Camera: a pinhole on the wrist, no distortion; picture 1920 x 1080 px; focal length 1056.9 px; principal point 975.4 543.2 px. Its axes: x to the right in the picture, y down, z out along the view. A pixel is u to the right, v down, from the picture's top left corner.
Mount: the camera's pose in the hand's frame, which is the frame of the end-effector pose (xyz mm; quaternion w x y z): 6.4 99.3 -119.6 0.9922 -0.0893 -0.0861 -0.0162
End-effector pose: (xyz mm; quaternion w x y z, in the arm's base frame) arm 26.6 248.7 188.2 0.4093 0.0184 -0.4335 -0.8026
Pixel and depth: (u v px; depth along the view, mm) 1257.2 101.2 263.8
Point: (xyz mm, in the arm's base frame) -31.4 334.5 327.5
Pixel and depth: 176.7 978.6 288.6
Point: 328.7 408.3 363.0
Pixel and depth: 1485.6 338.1 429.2
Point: -137.6 368.1 513.0
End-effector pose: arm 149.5 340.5 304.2 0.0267 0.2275 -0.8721 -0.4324
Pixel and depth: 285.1 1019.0 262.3
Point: 209.4 626.1 485.2
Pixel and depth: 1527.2 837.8 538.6
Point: -259.7 749.2 268.6
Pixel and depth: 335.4 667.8 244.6
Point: 223.7 571.1 410.4
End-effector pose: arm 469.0 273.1 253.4 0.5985 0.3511 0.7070 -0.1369
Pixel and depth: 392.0 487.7 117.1
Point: 535.9 340.0 356.3
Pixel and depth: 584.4 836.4 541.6
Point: 967.2 219.5 506.4
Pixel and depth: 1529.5 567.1 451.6
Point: 854.3 241.9 53.0
